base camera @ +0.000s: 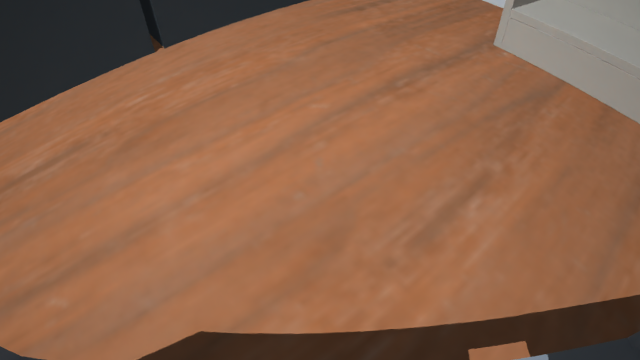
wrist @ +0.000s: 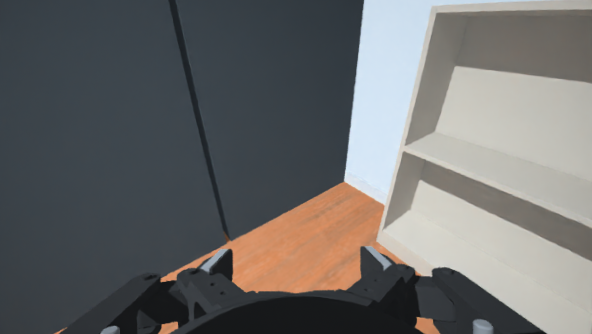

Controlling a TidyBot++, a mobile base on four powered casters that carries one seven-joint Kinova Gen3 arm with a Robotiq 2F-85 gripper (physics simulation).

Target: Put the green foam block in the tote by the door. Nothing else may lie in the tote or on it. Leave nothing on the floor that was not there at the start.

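Places are measured from the arm's base along level axes (x right, y ahead, z up), in centimetres.
Where they show: gripper, between the fingertips: (wrist: pixel 296 262).
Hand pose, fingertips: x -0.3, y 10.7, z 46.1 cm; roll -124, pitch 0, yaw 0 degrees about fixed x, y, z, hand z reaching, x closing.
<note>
After its pixels a point has its place.
My gripper (wrist: pixel 296 262) {x -0.3, y 10.7, z 46.1 cm} is open, with its two fingertips wide apart and no object between them. It hangs in the air, with wooden floor showing beyond and between the fingers in the wrist view. The green foam block, the tote and the door do not show in the base camera view or the wrist view.
A beige shelf unit (base camera: pixel 565 70) {x 53.8, y 70.2, z -37.2 cm} (wrist: pixel 417 120) {x 48.7, y 86.8, z 28.2 cm} stands at the right; its visible shelves hold no objects. A dark panelled wall (base camera: pixel 65 40) {x -52.3, y 74.5, z -29.1 cm} (wrist: pixel 100 125) {x -61.1, y 67.7, z 35.5 cm} runs along the left and back. A pale blue wall (wrist: pixel 382 90) {x 48.5, y 128.8, z 30.4 cm} stands between them. Wooden floor (base camera: pixel 300 175) {x -2.5, y 43.3, z -39.6 cm} (wrist: pixel 295 230) {x -0.8, y 94.2, z -39.6 cm} lies in front.
</note>
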